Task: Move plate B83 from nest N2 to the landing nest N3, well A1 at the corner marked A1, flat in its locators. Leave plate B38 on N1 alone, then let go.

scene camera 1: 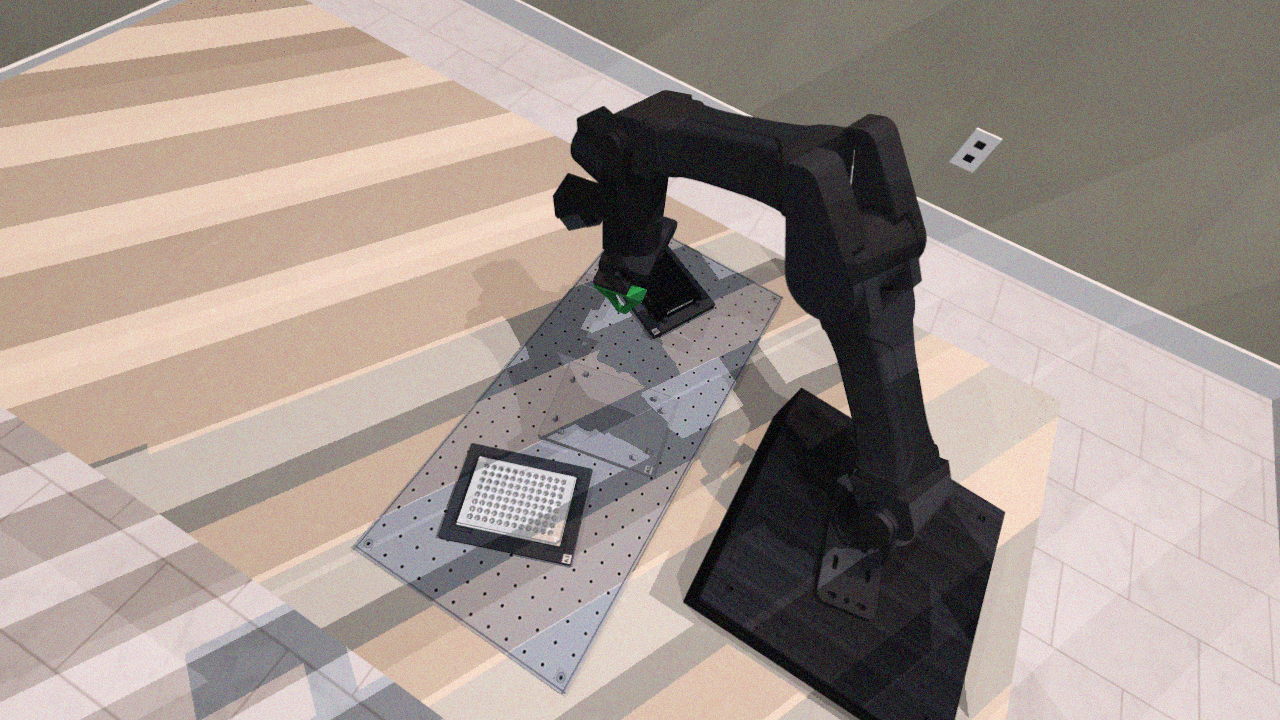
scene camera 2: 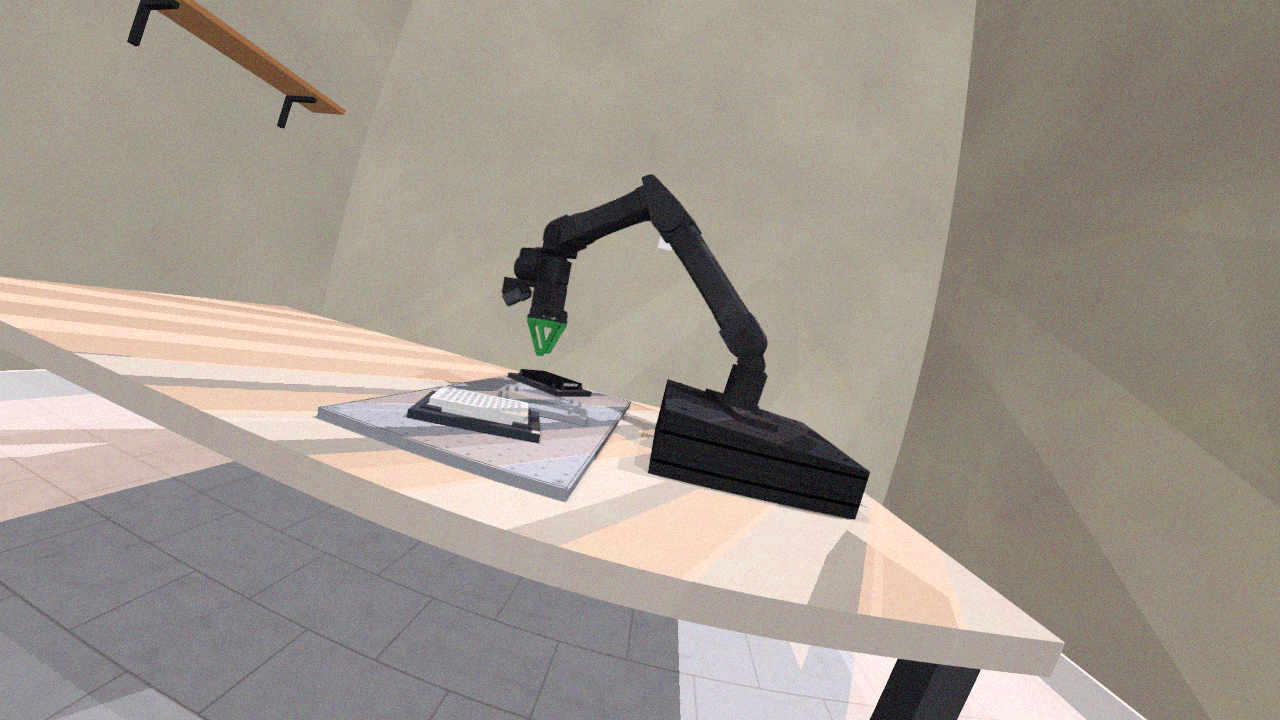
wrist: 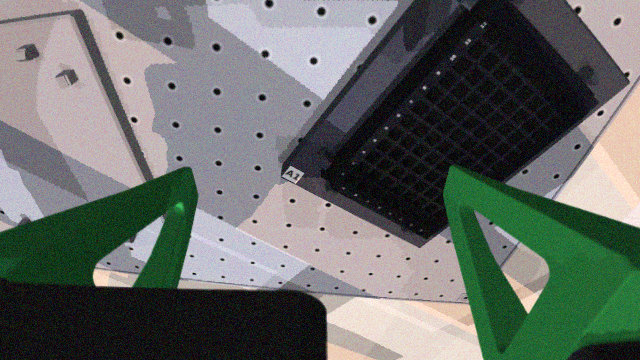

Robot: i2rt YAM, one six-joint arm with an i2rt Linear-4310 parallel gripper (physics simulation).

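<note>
My gripper (scene camera 1: 623, 304) (scene camera 2: 541, 351) (wrist: 320, 180), with green fingers, is open and empty, above the board beside the black well plate. That black plate (scene camera 1: 666, 286) (scene camera 2: 552, 380) (wrist: 450, 120) lies in a dark nest (wrist: 420, 240) whose A1 tag shows in the wrist view, left of the plate. A white well plate (scene camera 1: 519, 499) (scene camera 2: 478, 405) lies in another dark nest (scene camera 1: 580, 510). Between them is the vacant pale nest (scene camera 1: 595, 420) (wrist: 75, 110) with small locators, matching landing nest N3. No B83, B38 or nest number is legible.
The perforated board (scene camera 1: 501, 608) (scene camera 2: 501, 461) (wrist: 195, 150) carries all the nests. The arm's black base block (scene camera 1: 742, 555) (scene camera 2: 751, 456) stands beside it. A wall shelf (scene camera 2: 250, 58) is far up to the left in the second scene view.
</note>
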